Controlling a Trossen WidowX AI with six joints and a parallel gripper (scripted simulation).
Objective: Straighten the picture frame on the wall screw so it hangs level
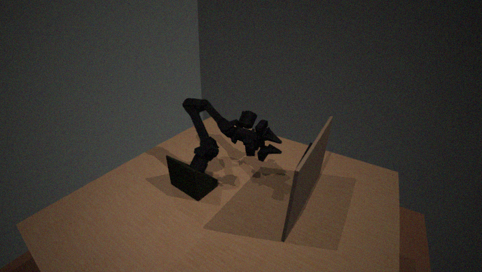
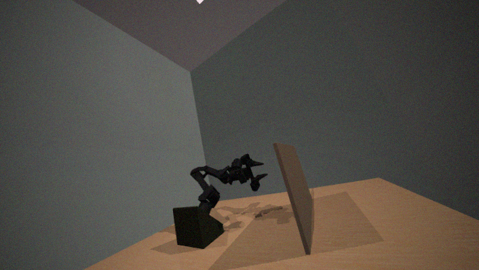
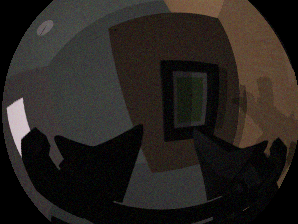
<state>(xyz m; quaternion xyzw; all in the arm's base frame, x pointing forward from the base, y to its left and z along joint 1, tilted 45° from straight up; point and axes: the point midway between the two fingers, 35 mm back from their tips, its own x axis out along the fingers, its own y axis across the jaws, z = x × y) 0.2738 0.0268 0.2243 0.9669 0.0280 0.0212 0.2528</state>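
My gripper tip is now 110 mm short of the picture frame, 60 mm above it and 20 mm to the right of it. Round my gripper tip: wall panel: 120 mm ahead, 70 mm below, 20 mm to the left.
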